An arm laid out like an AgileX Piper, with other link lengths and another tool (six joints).
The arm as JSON. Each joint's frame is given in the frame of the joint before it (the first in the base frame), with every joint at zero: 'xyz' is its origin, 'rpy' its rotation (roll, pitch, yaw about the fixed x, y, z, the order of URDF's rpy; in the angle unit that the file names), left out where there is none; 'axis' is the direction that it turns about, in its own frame. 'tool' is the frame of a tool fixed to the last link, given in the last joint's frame.
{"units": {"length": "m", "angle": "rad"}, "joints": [
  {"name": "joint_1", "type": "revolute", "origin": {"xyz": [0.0, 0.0, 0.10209]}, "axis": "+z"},
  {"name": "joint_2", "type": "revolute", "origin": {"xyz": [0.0, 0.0, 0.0], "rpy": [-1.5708, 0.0, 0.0]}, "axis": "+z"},
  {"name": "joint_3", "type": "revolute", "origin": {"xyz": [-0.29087, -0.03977, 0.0]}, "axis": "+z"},
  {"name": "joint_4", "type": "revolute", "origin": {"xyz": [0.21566, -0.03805, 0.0], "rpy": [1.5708, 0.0, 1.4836]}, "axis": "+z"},
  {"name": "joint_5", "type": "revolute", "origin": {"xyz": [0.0, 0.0, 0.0], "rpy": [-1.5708, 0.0, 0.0]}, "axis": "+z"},
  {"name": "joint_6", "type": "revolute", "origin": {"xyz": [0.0, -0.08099, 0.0], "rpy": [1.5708, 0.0, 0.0]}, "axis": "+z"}
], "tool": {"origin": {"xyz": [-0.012, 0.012, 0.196], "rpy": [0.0, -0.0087, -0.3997]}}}
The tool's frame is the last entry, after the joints.
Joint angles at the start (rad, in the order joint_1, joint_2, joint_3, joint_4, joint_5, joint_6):
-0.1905, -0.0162, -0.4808, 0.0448, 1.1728, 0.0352
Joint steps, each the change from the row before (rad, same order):
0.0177, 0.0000, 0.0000, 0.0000, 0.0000, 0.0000
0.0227, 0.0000, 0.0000, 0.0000, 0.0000, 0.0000
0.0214, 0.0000, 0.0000, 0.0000, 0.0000, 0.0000
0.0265, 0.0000, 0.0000, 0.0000, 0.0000, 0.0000
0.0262, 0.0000, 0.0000, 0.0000, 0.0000, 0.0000
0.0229, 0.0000, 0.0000, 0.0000, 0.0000, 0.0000
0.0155, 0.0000, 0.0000, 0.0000, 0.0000, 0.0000
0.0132, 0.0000, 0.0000, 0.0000, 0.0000, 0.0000
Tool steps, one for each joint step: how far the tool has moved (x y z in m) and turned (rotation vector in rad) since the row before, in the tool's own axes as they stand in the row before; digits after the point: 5 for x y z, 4 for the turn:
-0.00049, 0.00203, -0.00026, -0.0141, -0.0046, -0.0097
-0.00062, 0.00261, -0.00034, -0.0180, -0.0059, -0.0124
-0.00059, 0.00246, -0.00032, -0.0170, -0.0056, -0.0117
-0.00072, 0.00304, -0.00040, -0.0211, -0.0069, -0.0145
-0.00072, 0.00301, -0.00040, -0.0208, -0.0069, -0.0143
-0.00063, 0.00263, -0.00034, -0.0182, -0.0060, -0.0125
-0.00043, 0.00178, -0.00023, -0.0123, -0.0041, -0.0085
-0.00037, 0.00152, -0.00019, -0.0105, -0.0035, -0.0072

